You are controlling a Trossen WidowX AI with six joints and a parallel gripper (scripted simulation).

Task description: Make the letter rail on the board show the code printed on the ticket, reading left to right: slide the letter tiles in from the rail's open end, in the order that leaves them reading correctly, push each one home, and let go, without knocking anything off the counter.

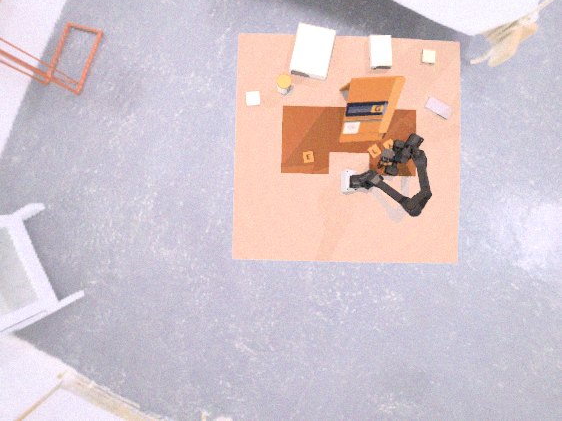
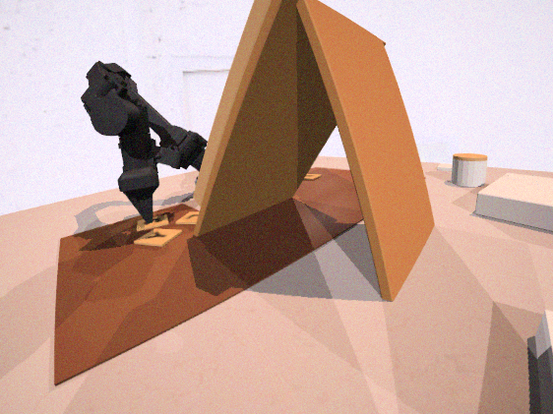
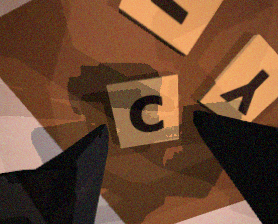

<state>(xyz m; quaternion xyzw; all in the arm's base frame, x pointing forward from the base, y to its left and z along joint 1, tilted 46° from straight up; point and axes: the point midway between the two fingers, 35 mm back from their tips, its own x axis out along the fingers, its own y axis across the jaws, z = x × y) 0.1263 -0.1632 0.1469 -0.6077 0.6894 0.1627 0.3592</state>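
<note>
Right now the white ticket is 16 cm ahead of my gripper tip, 23 cm to the left of it and 6 cm above it. Also, from my gripper tip: grey card: 31 cm ahead, 31 cm to the right, 1 cm below; brown mat: 8 cm ahead, 22 cm to the left, 1 cm below; capped canister: 42 cm ahead, 59 cm to the left, 2 cm above.
</note>
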